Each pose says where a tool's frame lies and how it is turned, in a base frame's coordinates. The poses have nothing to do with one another.
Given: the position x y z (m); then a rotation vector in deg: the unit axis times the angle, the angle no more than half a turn.
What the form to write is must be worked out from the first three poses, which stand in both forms.
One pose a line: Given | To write
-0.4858 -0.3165 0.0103 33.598 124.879 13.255 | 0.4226 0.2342 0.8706 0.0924 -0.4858 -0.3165 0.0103
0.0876 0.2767 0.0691 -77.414 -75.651 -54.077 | 0.4924 -0.5568 -0.5442 -0.3890 0.0876 0.2767 0.0691
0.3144 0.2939 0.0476 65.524 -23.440 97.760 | 0.5000 0.4729 -0.1692 0.7055 0.3144 0.2939 0.0476
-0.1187 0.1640 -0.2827 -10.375 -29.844 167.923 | 0.0796 -0.0605 -0.1741 0.9796 -0.1187 0.1640 -0.2827
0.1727 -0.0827 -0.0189 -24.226 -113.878 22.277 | 0.5110 -0.1757 -0.8258 0.1615 0.1727 -0.0827 -0.0189
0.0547 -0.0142 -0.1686 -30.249 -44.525 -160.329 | 0.0948 -0.1781 -0.2621 -0.9437 0.0547 -0.0142 -0.1686
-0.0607 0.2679 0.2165 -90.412 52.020 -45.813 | 0.5452 -0.6653 0.3828 -0.3371 -0.0607 0.2679 0.2165
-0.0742 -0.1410 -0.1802 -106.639 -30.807 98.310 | 0.2733 -0.6918 -0.1999 0.6378 -0.0742 -0.1410 -0.1802
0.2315 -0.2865 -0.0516 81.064 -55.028 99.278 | 0.3463 0.5452 -0.3701 0.6677 0.2315 -0.2865 -0.0516
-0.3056 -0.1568 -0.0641 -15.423 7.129 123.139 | 0.4671 -0.1097 0.0507 0.8759 -0.3056 -0.1568 -0.0641
